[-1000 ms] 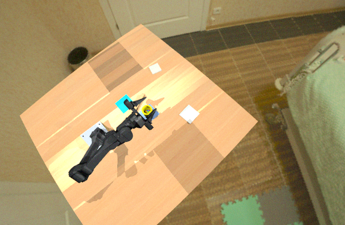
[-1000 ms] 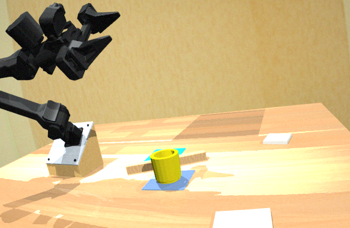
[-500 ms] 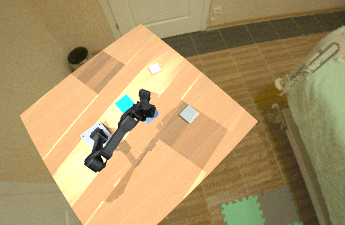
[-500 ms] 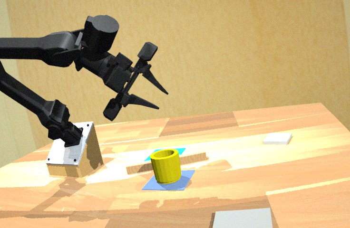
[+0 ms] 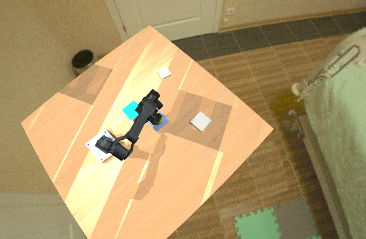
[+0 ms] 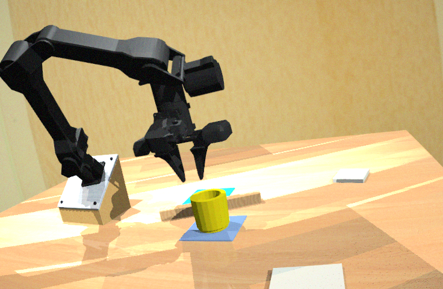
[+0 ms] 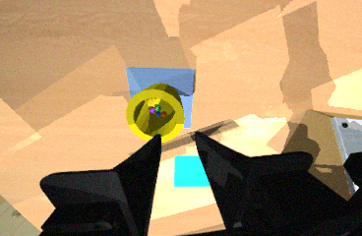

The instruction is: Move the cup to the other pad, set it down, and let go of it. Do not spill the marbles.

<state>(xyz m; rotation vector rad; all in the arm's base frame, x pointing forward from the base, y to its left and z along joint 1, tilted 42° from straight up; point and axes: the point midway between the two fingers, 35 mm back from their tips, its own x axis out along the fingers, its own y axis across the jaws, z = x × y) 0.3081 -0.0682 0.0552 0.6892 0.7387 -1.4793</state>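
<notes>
Right now my gripper tip is 70 mm above the yellow cup, 20 mm short of it and 10 mm to the left of it. Also, from my gripper tip: wooden bar 100 mm below, 80 mm to the left, 10 mm behind; pale blue pad 110 mm below, 30 mm ahead, 10 mm to the right; blue marble 90 mm below, 30 mm ahead, 10 mm to the left.
</notes>
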